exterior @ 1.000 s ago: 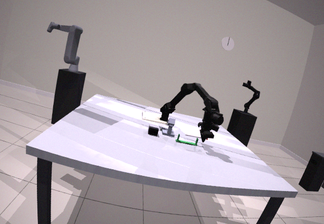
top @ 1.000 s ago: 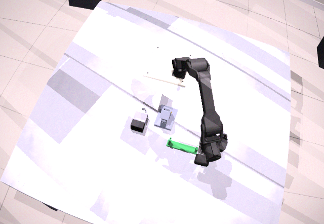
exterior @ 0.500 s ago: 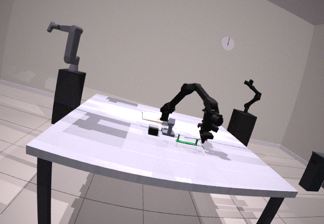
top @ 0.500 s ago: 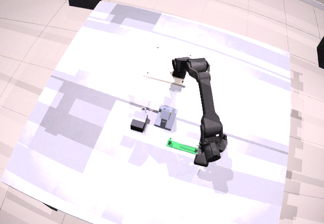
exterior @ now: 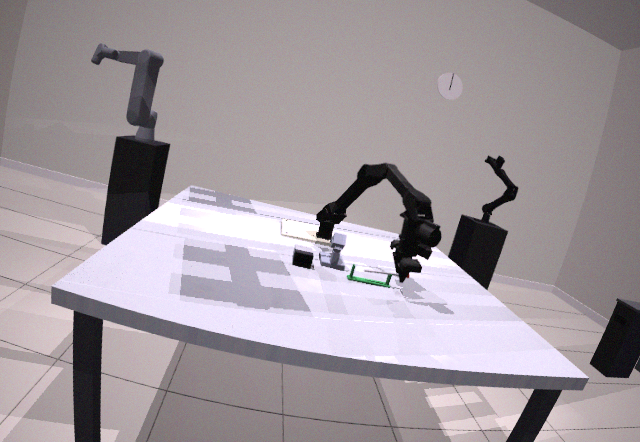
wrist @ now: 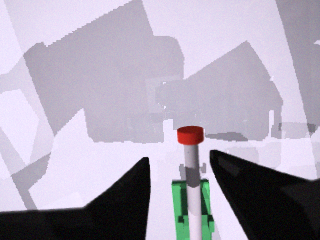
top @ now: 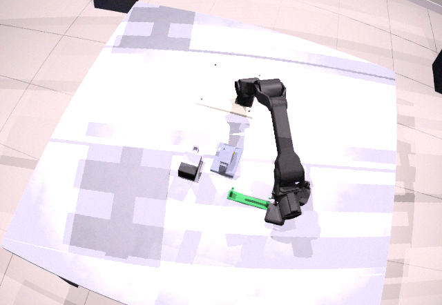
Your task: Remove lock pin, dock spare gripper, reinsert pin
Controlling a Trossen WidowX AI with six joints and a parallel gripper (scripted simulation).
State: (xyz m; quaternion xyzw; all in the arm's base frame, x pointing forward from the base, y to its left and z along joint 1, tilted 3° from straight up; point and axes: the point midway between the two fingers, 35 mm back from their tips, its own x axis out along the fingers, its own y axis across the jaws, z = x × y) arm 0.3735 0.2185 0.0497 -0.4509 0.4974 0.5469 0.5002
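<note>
Right now the green cradle is 100 mm to the right of my gripper tip and 10 mm ahead of it. Also, from my gripper tip: grey mount (210 mm to the right, 90 mm behind, 20 mm above); then spare gripper (320 mm to the right, 50 mm behind, 10 mm below).
</note>
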